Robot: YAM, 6 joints.
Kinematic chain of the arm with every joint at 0, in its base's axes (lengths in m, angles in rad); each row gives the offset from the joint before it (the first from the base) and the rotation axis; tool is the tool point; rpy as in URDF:
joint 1: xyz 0 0 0.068 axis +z
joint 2: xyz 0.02 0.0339 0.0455 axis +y
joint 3: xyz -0.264 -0.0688 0 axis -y
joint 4: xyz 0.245 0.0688 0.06 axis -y
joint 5: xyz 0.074 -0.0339 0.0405 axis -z
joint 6: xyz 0.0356 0 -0.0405 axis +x
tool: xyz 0 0 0 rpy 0 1.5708 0
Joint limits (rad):
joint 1: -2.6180..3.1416
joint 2: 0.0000..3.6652
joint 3: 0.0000..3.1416
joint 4: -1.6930..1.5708
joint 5: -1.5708..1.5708
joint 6: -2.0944..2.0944
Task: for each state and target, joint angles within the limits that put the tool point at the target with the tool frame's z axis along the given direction. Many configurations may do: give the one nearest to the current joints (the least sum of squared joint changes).
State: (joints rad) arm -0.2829 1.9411 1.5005 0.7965 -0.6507 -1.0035
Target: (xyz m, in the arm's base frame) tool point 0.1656 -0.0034 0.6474 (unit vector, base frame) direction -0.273 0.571 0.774
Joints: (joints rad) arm -0.1345 1.5913 2.1172 1.4665 -0.5578 -1.0035
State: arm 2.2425 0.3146 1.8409 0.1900 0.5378 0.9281
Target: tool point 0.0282 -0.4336 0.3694 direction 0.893 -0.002 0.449
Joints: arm 1.5625 0.0019 2.1882 -0.6275 1.1049 0.9281
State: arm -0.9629 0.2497 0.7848 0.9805 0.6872 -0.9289
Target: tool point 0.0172 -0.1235 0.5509 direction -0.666 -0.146 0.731
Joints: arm -1.2378 1.1086 1.2826 1.5055 0.7442 -0.9289
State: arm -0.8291 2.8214 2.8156 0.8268 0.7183 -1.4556
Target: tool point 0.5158 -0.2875 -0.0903 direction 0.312 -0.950 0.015
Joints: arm -0.4658 3.4613 2.7121 0.7705 0.7876 -1.4556
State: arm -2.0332 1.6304 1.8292 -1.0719 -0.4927 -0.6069
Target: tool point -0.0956 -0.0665 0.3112 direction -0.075 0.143 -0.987
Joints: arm -2.4852 1.0162 1.1087 -1.6915 0.1597 -0.6069
